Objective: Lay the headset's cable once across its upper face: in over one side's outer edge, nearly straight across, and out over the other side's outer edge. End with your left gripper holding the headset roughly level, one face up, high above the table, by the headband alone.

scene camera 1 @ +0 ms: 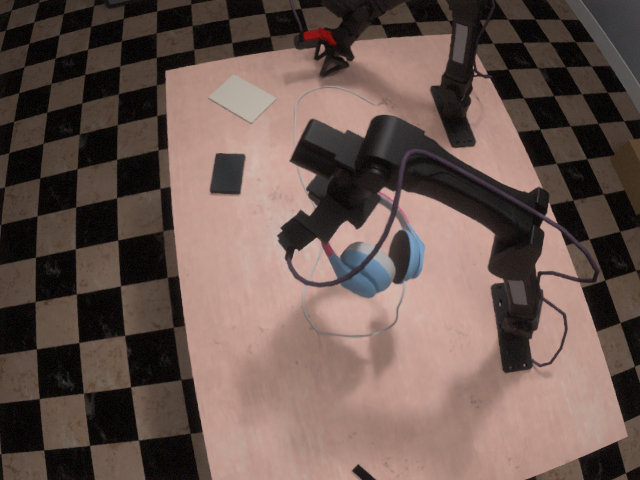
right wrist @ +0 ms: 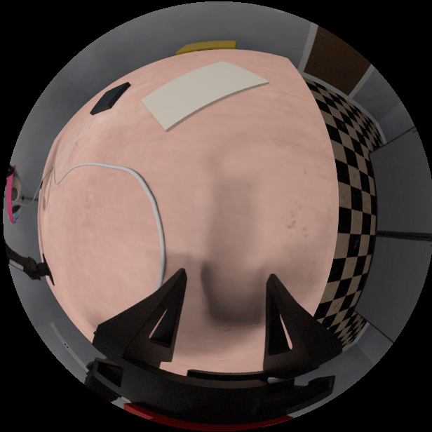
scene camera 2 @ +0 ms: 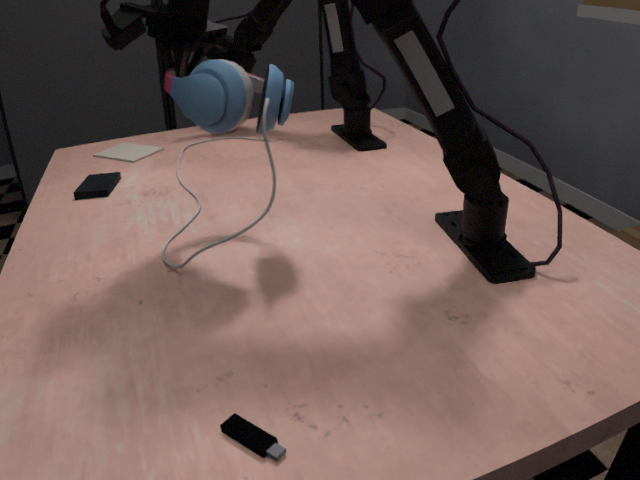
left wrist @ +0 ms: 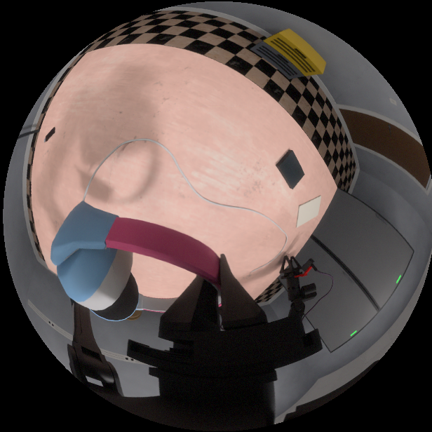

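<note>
The blue headset hangs high above the table, roughly level, with its ear cups toward the bottom of the picture in scene camera 1. My left gripper is shut on the pink headband; the arm hides the fingers in scene camera 1. The thin grey cable drops from the ear cup on the right in scene camera 2, loops low, and runs over the table toward my right gripper. No cable shows across the headset. My right gripper is open and empty above the table.
A cream card and a dark box lie at the left in both scene views. A black USB stick lies near the bottom in both.
</note>
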